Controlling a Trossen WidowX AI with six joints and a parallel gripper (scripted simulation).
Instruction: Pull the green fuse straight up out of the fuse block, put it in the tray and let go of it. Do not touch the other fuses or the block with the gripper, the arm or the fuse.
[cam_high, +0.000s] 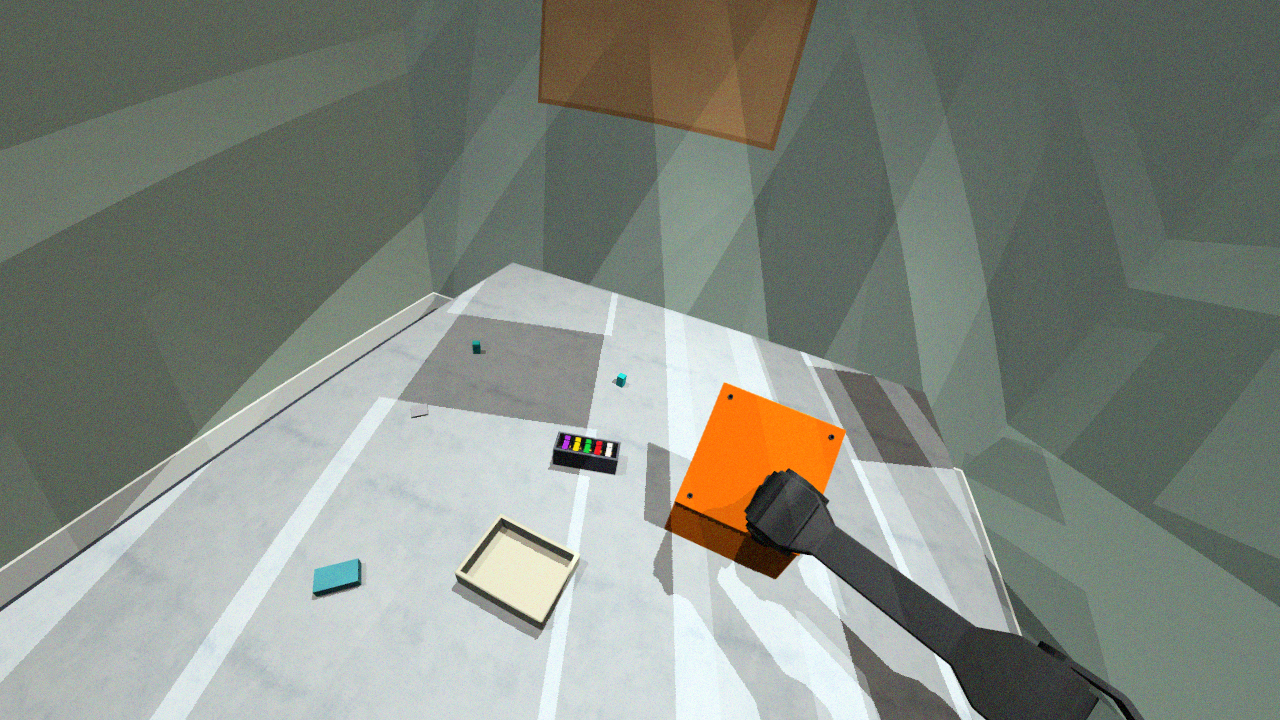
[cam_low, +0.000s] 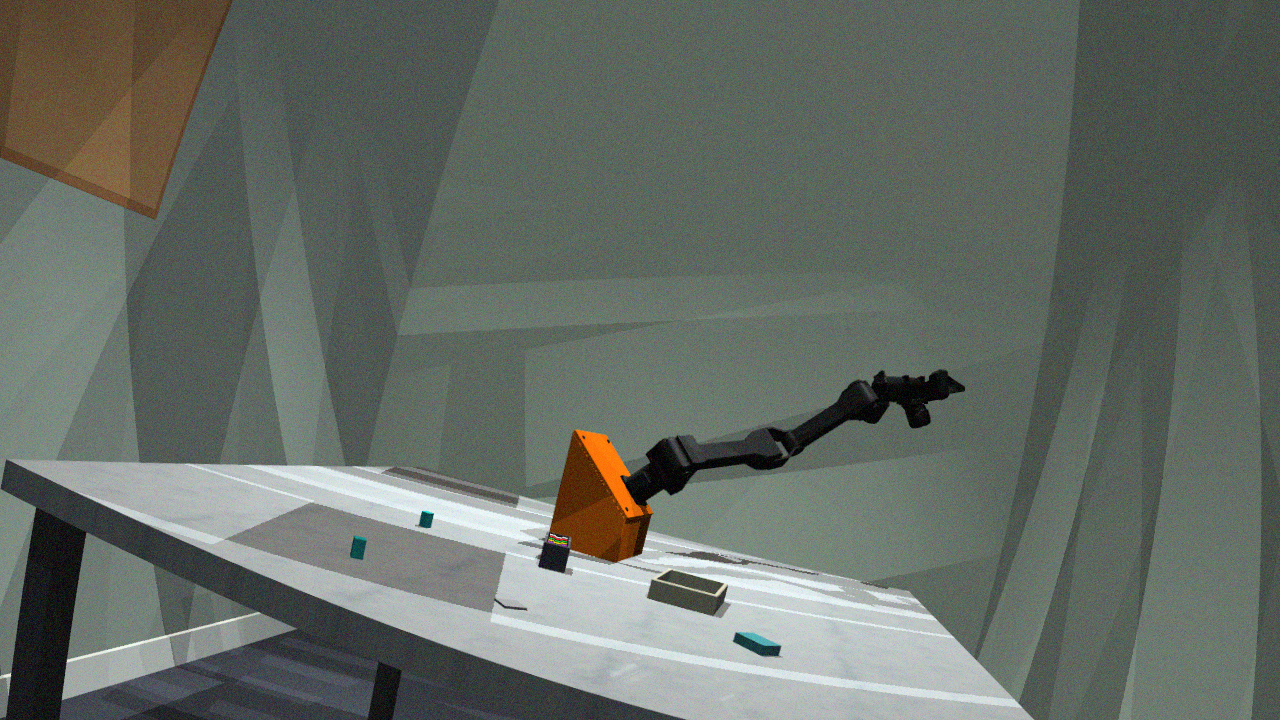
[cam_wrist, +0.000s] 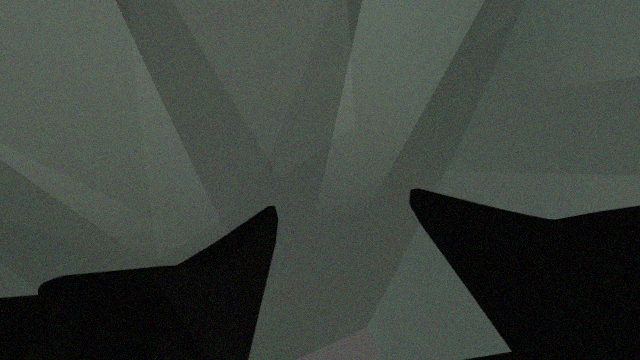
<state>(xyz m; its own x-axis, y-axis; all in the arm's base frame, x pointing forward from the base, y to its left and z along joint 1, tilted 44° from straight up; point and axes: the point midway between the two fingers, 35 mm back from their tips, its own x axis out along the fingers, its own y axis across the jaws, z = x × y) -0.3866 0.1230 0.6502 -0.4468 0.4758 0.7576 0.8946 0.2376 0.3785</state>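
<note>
Right now my gripper tip is 730 mm short of the green fuse, 570 mm to the left of it and 460 mm above it. Also, from my gripper tip: small grey tile 1050 mm ahead, 470 mm to the right, 490 mm below; flat teal block 890 mm ahead, 200 mm to the right, 480 mm below; beige tray 700 mm ahead, 350 mm to the right, 480 mm below.
</note>
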